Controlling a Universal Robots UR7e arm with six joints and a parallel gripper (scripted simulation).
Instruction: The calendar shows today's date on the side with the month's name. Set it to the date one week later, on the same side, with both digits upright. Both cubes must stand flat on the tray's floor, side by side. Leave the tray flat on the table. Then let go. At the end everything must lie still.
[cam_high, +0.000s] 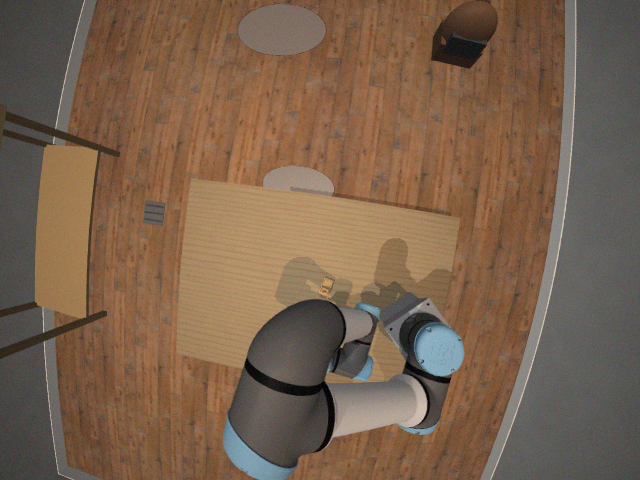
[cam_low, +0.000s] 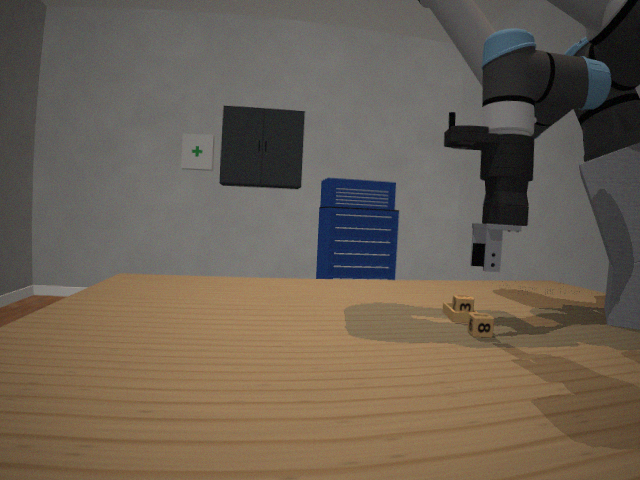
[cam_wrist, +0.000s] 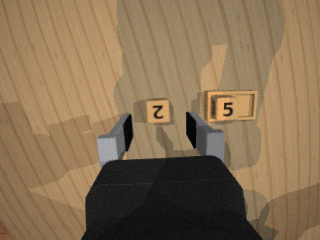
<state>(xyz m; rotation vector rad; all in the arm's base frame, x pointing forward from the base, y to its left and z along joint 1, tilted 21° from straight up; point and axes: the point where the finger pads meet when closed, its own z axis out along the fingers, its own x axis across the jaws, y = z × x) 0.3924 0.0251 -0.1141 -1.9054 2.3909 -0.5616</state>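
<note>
The wooden date cube lies 100 mm below my hand. Round my hand: wooden calendar tray: 30 mm behind, 100 mm to the right, 110 mm below.
</note>
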